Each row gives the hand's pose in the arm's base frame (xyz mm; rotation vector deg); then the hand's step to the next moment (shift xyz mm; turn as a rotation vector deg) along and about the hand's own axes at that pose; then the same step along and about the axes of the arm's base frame.
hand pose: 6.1 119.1 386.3 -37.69 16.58 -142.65
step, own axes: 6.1 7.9 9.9 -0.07 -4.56 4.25
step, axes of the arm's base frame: 4.1 -10.6 8.3 0.17 3.54 5.13
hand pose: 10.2 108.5 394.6 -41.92 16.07 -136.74
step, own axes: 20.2 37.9 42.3 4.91 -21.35 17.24
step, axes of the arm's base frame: 29.7 -43.1 29.9 -4.14 13.39 24.10
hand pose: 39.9 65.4 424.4 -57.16 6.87 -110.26
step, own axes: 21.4 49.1 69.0 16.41 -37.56 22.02
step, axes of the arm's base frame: 76.1 -23.1 36.2 -14.79 15.04 41.47
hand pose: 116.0 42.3 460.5 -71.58 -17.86 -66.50
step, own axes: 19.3 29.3 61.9 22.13 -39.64 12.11
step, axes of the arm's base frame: 56.0 39.2 19.7 -17.75 3.95 43.33
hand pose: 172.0 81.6 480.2 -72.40 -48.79 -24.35
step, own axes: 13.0 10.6 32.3 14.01 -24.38 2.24
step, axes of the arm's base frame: 5.3 35.7 4.9 -8.99 -2.43 26.63
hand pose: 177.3 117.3 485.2 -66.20 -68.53 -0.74
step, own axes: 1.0 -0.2 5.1 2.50 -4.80 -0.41
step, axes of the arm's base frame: -3.3 4.0 0.4 -1.28 -1.21 5.13
